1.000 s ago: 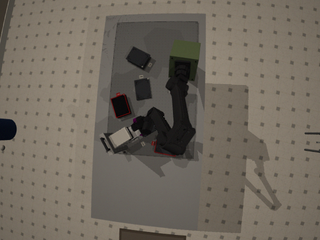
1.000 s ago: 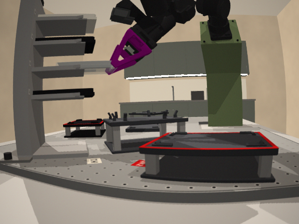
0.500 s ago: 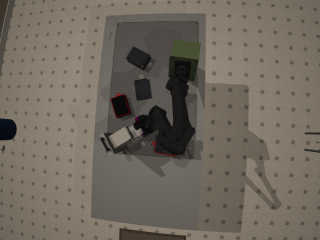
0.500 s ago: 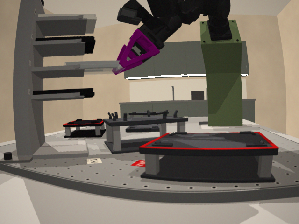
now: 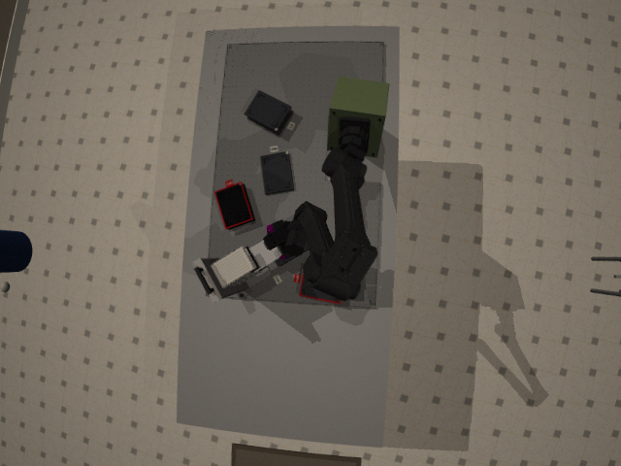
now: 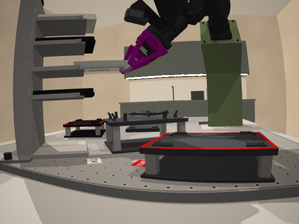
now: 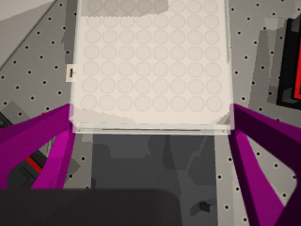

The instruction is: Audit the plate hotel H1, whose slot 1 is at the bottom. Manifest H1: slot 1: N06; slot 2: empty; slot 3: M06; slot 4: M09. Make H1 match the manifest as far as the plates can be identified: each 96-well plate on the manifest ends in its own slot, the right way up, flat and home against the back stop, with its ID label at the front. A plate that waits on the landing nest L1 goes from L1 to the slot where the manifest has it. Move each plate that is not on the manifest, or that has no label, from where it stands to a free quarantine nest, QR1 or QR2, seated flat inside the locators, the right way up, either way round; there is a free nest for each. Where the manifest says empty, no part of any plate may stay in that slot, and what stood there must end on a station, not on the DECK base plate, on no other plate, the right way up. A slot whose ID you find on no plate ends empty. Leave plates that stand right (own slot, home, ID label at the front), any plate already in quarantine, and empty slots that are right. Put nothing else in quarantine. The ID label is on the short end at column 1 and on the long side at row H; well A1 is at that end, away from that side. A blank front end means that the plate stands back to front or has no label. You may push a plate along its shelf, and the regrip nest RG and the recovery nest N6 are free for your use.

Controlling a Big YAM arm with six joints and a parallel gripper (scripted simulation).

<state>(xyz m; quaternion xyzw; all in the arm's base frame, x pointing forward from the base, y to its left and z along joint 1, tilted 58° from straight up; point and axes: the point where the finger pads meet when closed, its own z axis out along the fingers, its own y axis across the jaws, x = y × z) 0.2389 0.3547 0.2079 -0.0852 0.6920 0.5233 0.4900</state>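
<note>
Now: hand 50 mm short of the clear 96-well plate and 40 mm to the right of it. From my hand the other things lie so: white well plate 110 mm ahead, 90 mm to the left, 100 mm above; then regrip nest RG 20 mm behind, 20 mm to the right, 120 mm below; then A1 mark 120 mm behind, 30 mm to the right, 110 mm below.
</note>
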